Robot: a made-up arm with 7 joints.
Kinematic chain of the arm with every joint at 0, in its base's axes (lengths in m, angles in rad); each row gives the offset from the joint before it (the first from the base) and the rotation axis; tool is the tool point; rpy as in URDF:
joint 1: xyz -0.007 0.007 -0.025 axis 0 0.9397 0.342
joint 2: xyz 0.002 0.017 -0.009 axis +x
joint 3: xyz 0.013 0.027 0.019 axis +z
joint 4: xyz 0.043 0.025 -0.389 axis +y
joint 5: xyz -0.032 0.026 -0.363 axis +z
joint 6: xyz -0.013 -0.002 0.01 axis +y
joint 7: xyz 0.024 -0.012 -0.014 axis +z
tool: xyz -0.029 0.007 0 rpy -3.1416 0 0
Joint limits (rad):
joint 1: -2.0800..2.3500
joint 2: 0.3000..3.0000
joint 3: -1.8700..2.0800
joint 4: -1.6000..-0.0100
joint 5: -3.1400..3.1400
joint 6: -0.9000..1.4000
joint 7: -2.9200..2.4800
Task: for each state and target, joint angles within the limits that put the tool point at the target. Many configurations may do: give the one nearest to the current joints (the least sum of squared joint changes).
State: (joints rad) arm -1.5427 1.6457 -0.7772 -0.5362 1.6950 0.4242 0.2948
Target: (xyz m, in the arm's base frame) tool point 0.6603 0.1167 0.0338
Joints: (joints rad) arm -1.2878 0.9521 -1.0778 -1.0069 1.7065 0.4421 0.3269
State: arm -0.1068 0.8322 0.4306 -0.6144 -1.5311 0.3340 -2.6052
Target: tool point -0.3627 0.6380 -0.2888
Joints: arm 0.7074 0.9897 0.4693 -0.0550 -1.5777 0.2101 -2.6291
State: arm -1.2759 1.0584 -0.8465 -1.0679 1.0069 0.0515 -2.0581
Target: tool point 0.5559 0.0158 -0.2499
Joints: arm -0.8217 0.8365 -1.2301 -1.4295 0.9635 0.0157 -2.0809
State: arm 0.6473 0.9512 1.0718 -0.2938 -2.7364 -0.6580 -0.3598
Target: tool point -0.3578 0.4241 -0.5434
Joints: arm 0.4842 0.5394 1.0989 -0.0100 -2.7451 -0.7670 -0.5132
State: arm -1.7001 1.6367 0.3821 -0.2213 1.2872 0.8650 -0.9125
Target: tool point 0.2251 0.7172 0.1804
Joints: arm -1.2455 1.5085 0.4840 -0.1187 1.2408 0.8883 -1.2983
